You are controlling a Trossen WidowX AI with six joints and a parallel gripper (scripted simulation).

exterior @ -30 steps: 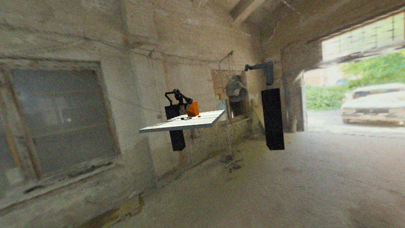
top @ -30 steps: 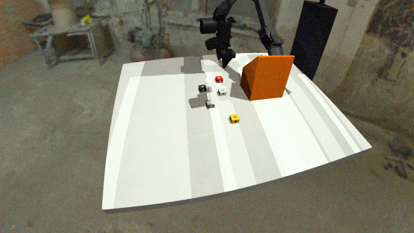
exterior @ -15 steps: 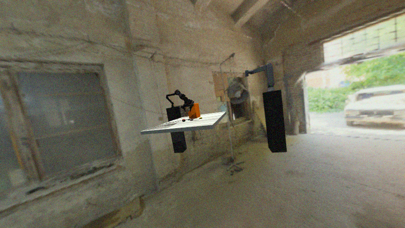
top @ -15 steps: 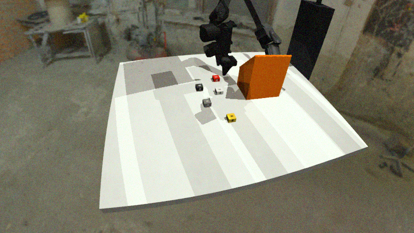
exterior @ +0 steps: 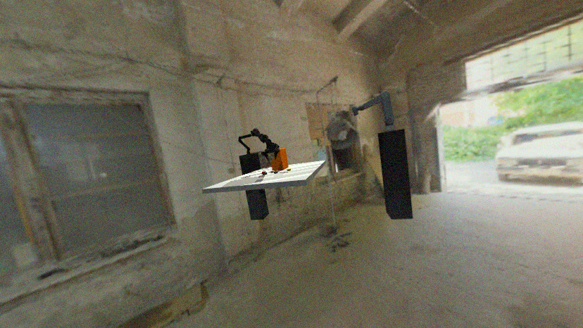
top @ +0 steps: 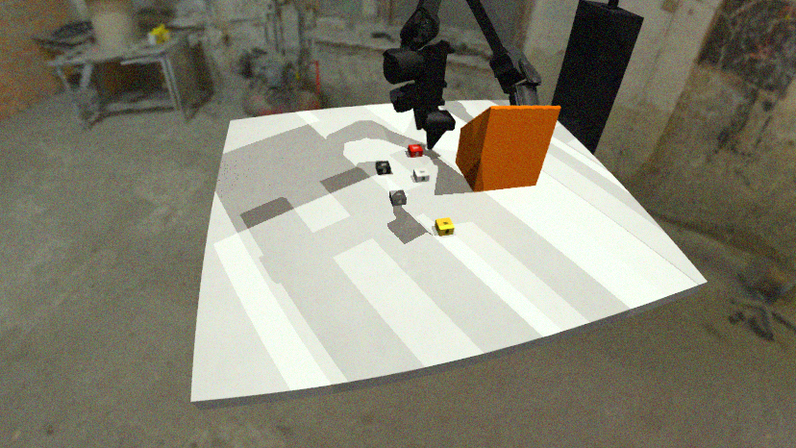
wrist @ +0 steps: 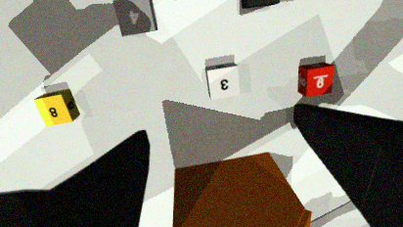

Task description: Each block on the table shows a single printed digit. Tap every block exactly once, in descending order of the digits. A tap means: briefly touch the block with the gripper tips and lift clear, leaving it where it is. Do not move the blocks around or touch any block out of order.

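My gripper tip is 30 mm past the red block, 130 mm to the left of it and 120 mm above it. Also, from my gripper tip: white block 10 mm behind, 20 mm to the right, 120 mm below; grey block 70 mm ahead, 50 mm to the left, 120 mm below; black block 70 mm ahead, 70 mm to the right, 120 mm below.
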